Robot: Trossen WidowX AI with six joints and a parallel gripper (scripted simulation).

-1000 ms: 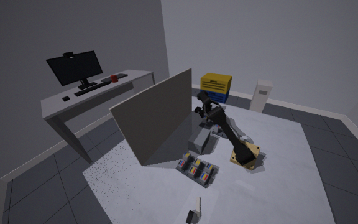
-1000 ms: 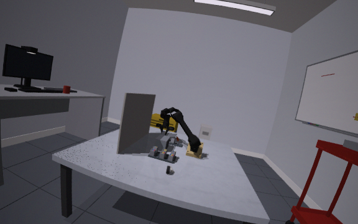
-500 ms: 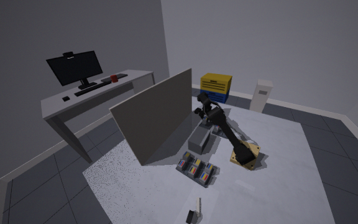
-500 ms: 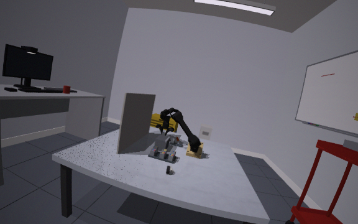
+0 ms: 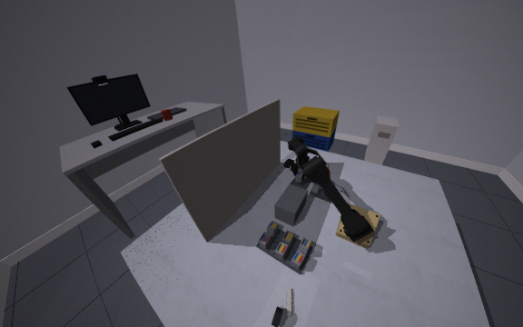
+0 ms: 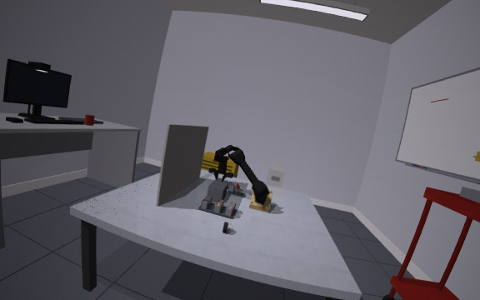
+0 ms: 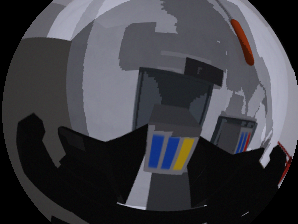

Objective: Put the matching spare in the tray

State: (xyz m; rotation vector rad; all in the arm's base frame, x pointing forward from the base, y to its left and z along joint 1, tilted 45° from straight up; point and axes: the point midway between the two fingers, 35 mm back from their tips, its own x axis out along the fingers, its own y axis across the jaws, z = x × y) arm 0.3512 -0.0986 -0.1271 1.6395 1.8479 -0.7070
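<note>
Right now my gripper tip is 20 mm below the grey spare. The rest, counted from my gripper tip: tall grey panel 220 mm to the left, 190 mm ahead, 180 mm above; grey mounted unit 210 mm to the left, 60 mm behind, 10 mm above; white stick 530 mm to the left, 260 mm behind, 40 mm below.
</note>
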